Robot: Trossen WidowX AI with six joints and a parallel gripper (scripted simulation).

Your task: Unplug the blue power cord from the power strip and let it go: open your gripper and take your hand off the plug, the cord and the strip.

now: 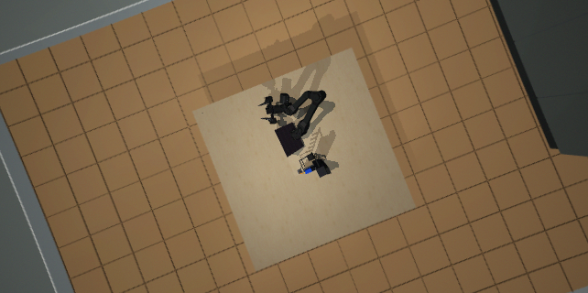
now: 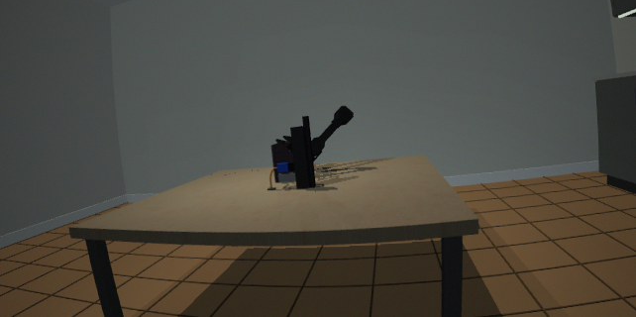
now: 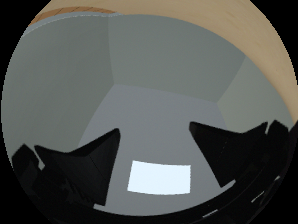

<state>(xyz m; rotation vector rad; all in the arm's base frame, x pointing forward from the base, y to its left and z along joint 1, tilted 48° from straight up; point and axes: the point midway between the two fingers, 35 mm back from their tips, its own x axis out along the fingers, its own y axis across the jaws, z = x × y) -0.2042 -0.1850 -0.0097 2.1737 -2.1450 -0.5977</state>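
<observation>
Now: the blue plug 49 cm ahead of my gripper tip, 19 cm to the left of it and 9 cm below it.
</observation>
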